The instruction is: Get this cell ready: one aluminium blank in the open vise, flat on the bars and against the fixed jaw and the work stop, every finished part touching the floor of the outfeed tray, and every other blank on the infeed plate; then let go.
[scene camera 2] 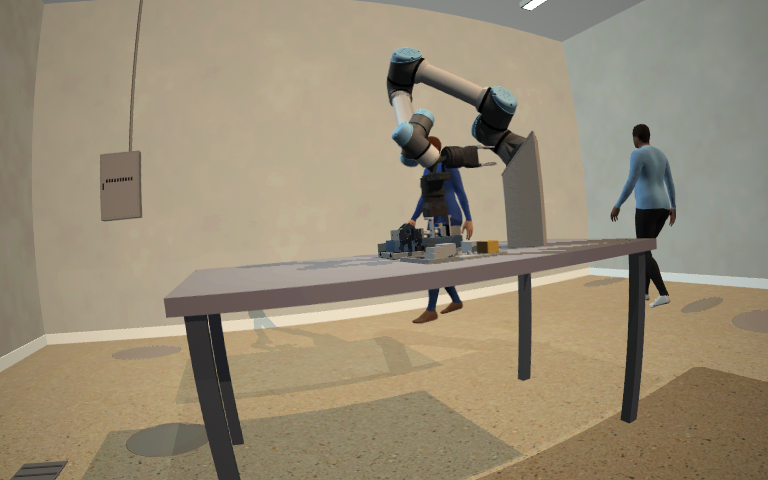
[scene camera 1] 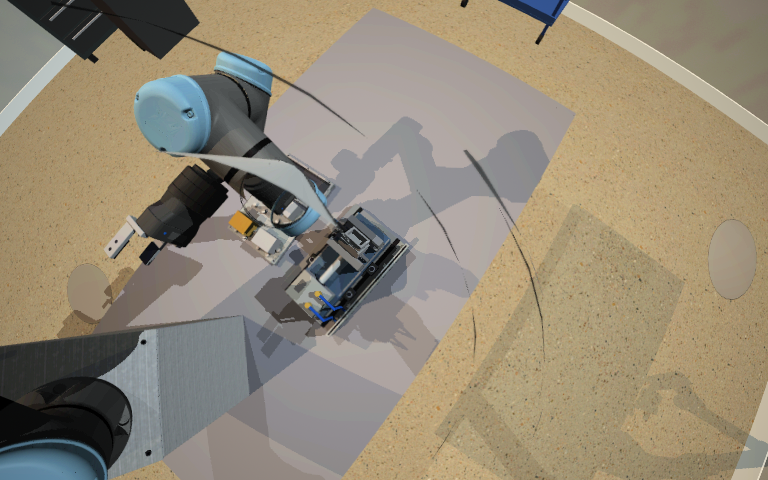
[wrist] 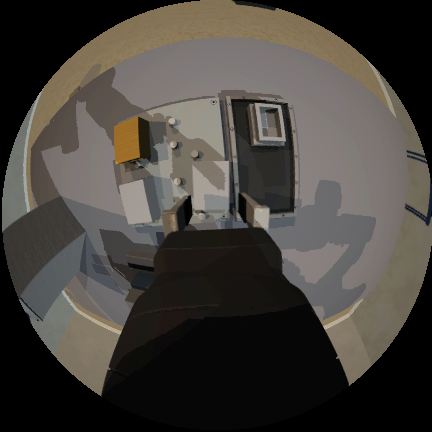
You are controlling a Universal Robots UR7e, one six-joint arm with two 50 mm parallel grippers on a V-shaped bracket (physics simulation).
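Places are measured from the arm's base along level axes (x left, y back, z up), in centimetres.
Pixels of known places: hand at its tool point: (scene camera 2: 440,231) (scene camera 1: 284,201) (wrist: 214,207); arm's base at its link origin: (scene camera 2: 521,155) (scene camera 1: 66,433).
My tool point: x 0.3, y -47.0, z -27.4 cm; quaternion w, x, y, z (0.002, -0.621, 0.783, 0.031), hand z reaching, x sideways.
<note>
Ahead of a thing's pixels: the offset from my tool point to its top centre. "pt": to the spot under its first point.
My gripper (wrist: 216,202) (scene camera 2: 440,227) is open above a grey aluminium blank @[dx +1.6, dy +0.2, dz -4.0 cm] (wrist: 211,182), one finger on each side of its near end in the wrist view; the arm hides it in scene camera 1. That blank lies on the infeed plate @[dx +6.1, dy +5.9, dz -7.6 cm] (wrist: 200,112) beside the tray. A second aluminium blank @[dx +2.5, dy +11.0, dz -4.0 cm] (wrist: 135,201) (scene camera 1: 267,240) and an orange-yellow blank @[dx +11.4, dy +9.5, dz -4.0 cm] (wrist: 129,140) (scene camera 1: 242,223) (scene camera 2: 487,246) are at the plate's other side. A hollow finished part @[dx +7.9, dy -9.2, dz -4.3 cm] (wrist: 270,140) is in the dark outfeed tray @[pt dx +1.2, dy -12.8, dz -7.2 cm] (wrist: 296,165). In the vise @[dx -19.8, dy +8.6, dz +1.5 cm] (scene camera 1: 370,268), a framed grey part @[dx -21.4, dy +2.2, dz +3.6 cm] (scene camera 1: 349,234) shows between the jaws.
The bracket's second gripper (scene camera 1: 133,249) (scene camera 2: 487,156) points sideways, open and empty. Several round pegs stand on the plate. The metal robot stand (scene camera 1: 198,379) (scene camera 2: 523,198) is on the table (scene camera 2: 271,294). A person in blue (scene camera 2: 453,195) is behind the table.
</note>
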